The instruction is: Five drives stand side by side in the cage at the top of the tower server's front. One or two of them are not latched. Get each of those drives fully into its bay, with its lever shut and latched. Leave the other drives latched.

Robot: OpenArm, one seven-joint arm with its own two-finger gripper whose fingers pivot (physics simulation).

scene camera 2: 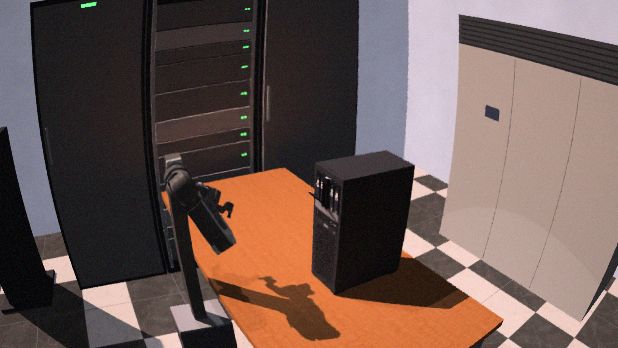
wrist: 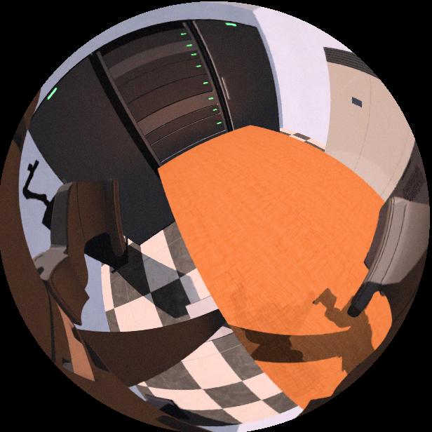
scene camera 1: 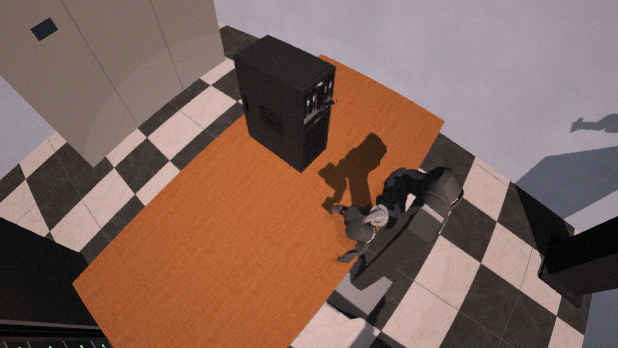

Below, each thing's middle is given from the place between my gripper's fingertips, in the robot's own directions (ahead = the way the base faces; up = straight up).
My gripper is now 48 cm short of the black tower server (scene camera 2: 376, 188), 29 cm to the left of it and 4 cm above it.
